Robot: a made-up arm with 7 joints.
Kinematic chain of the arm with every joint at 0, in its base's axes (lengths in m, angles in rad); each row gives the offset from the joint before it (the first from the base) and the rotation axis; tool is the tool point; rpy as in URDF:
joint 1: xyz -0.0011 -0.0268 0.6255 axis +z
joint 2: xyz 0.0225 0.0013 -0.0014 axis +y
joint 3: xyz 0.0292 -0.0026 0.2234 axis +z
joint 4: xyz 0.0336 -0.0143 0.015 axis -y
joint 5: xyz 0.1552 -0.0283 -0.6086 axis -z
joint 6: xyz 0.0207 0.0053 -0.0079 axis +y
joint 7: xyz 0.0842 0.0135 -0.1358 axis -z
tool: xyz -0.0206 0.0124 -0.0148 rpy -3.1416 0 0
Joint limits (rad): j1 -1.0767..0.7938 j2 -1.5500..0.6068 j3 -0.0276..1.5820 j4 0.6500..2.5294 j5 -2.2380..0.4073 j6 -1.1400..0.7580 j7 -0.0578..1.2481
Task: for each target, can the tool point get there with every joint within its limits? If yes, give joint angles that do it. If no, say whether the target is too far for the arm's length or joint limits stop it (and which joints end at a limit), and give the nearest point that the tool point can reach.
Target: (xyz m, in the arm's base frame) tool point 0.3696 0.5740 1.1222
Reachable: yes | joints -0.7537 -0.8635 1.1296 1.4318 -0.4476 -0.8157 0.8683
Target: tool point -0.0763 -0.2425 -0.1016
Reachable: no: joint limits stop it (at a limit: joint 1, joint 2, joint 3, joint 4, joint 5, joint 7) | nearest point 0.1158 -0.3441 0.0001 | short by 0.240 m
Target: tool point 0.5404 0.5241 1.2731
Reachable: yes | joints 0.4886 0.2620 0.2949 2.2079 -1.2660 -0.2395 0.0452
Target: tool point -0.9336 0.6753 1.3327
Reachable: no: too far | nearest point -0.7148 0.5106 1.1696 | short by 0.319 m
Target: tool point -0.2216 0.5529 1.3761
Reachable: yes | joints -0.7888 -1.0995 0.3559 2.3013 -1.0412 -0.4562 0.4572
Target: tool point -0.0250 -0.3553 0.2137
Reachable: no: joint limits stop it (at a limit: joint 1, joint 3, joint 4, joint 6, joint 7) | nearest point 0.1005 -0.4123 0.0374 | short by 0.224 m
